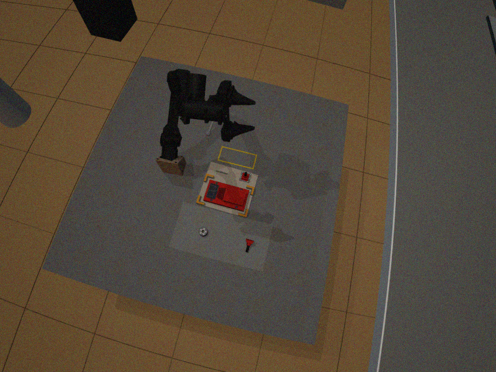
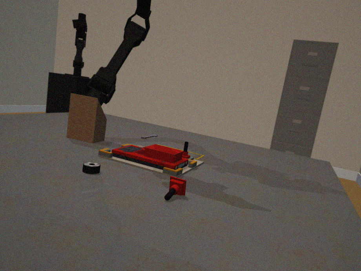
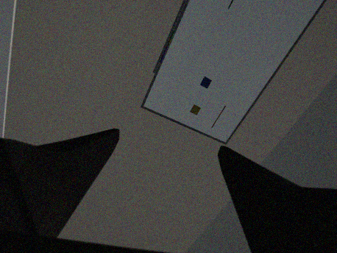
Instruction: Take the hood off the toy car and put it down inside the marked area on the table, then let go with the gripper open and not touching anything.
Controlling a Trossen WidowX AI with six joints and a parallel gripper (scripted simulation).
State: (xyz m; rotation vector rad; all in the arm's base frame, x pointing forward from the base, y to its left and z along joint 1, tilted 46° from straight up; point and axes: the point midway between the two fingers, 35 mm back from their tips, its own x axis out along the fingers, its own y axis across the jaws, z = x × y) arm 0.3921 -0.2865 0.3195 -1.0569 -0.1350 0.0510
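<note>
Now: the red hood 55 cm below my gripper tip, 9 cm to the right of it and 2 cm behind it. Also, from my gripper tip: black wheel (58 cm below, 29 cm to the right, 10 cm behind).
</note>
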